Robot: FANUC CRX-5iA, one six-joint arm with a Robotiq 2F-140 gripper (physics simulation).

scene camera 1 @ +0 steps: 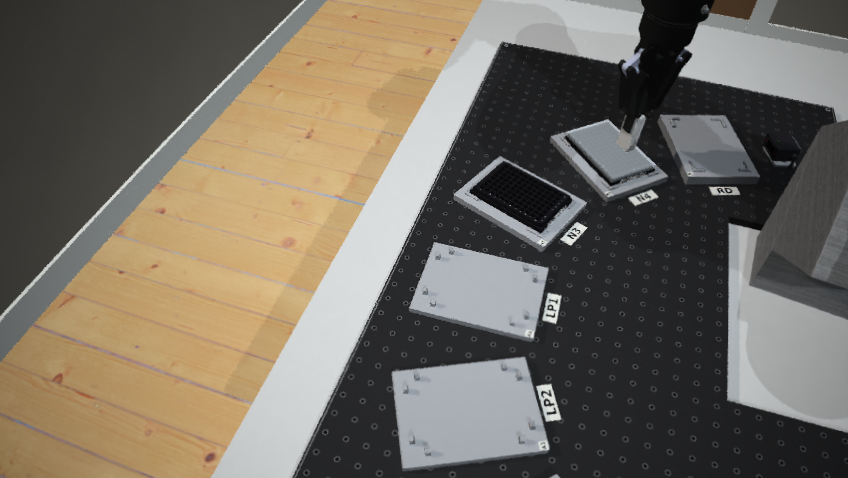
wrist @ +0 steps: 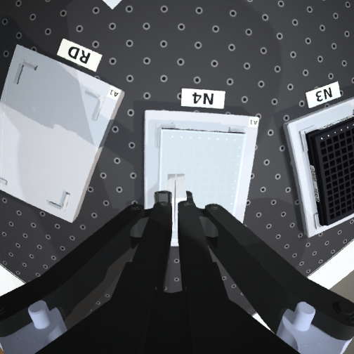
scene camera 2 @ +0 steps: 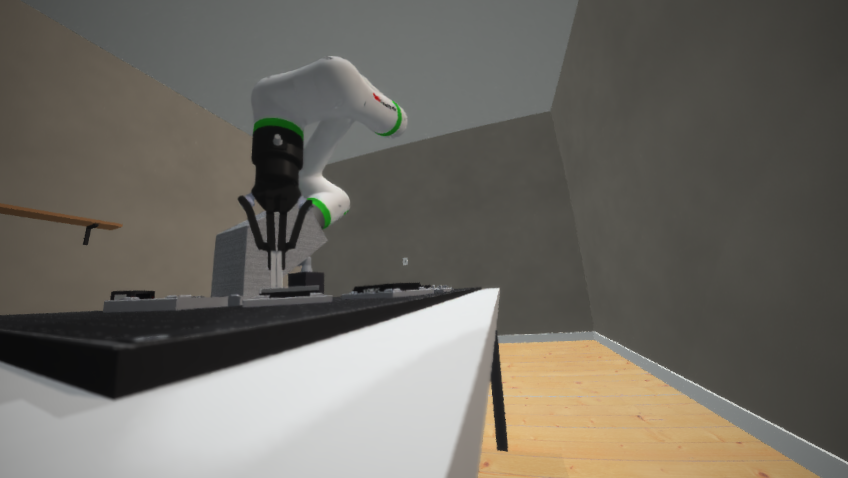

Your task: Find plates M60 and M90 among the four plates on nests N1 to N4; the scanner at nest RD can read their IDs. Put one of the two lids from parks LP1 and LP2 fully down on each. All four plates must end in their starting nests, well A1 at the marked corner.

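Frame: origin at the arm's base, x ahead, y left, z up, level; metres.
Where they show: gripper, fingertip midpoint: (scene camera 1: 625,146).
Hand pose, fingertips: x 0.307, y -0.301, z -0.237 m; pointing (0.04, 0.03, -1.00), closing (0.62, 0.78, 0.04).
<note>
Things, the pixels of their top centre, and the offset from my fingertips. "*": a spot on its surface instead. Level surfaces: height alone.
- pale translucent lid at its top centre: (scene camera 1: 610,147) (scene camera 2: 292,287) 0.021 m ahead, 0.015 m left, 0.001 m up
- nest N3 at a spot on its surface: (scene camera 1: 576,204) * 0.040 m ahead, 0.150 m left, 0.016 m down
- LP2 at its top centre: (scene camera 1: 468,405) 0.067 m ahead, 0.526 m left, 0.008 m down
- Nest RD at its top centre: (scene camera 1: 709,142) (scene camera 2: 188,295) 0.128 m back, 0.082 m right, 0.006 m down
- small black device at its top centre: (scene camera 1: 785,141) (scene camera 2: 133,290) 0.246 m back, 0.124 m right, 0.007 m up
- black perforated board at its surface level: 0.028 m down
A pale translucent lid (scene camera 1: 599,148) (wrist: 215,155) lies over a black plate (scene camera 2: 285,293) on nest N4 (wrist: 151,122). Dark plate edges show past the lid; whether it is fully down is not clear. My gripper (scene camera 1: 630,142) (scene camera 2: 276,286) (wrist: 175,185) is shut, its light fingertips together at the lid's top; whether they touch it is unclear. A black plate (scene camera 1: 522,192) (wrist: 340,175) without a lid sits on nest N3 (scene camera 1: 576,204) (wrist: 297,150). Parks LP1 (scene camera 1: 481,290) and LP2 (scene camera 1: 469,415) hold no lid. Nest RD (scene camera 1: 706,142) (wrist: 50,140) holds no plate. No plate ID is readable.
A small black device (scene camera 1: 780,147) stands beside nest RD. A large grey block (scene camera 1: 798,219) stands to the right in scene camera 1. The black perforated board (scene camera 1: 641,356) ends at a white table border (scene camera 1: 350,255). Nests N1 and N2 cannot be identified.
</note>
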